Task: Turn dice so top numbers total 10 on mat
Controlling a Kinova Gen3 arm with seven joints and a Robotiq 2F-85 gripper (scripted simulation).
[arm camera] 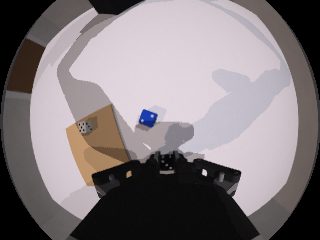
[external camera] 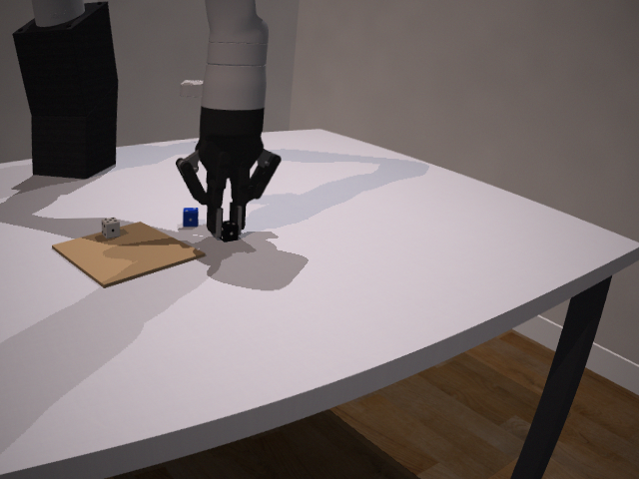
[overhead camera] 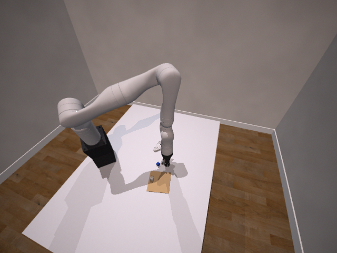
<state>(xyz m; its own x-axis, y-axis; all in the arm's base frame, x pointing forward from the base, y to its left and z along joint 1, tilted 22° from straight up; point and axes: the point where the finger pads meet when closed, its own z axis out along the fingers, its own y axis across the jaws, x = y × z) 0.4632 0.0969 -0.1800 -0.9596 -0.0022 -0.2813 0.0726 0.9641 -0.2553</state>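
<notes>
My gripper is now 10 mm short of the black die and 10 mm above it. Round my hand: blue die (60 mm behind, 20 mm to the right, 10 mm below); white die (140 mm to the right, 60 mm behind, 10 mm below); tan mat (130 mm to the right, 20 mm below, 10 mm behind).
</notes>
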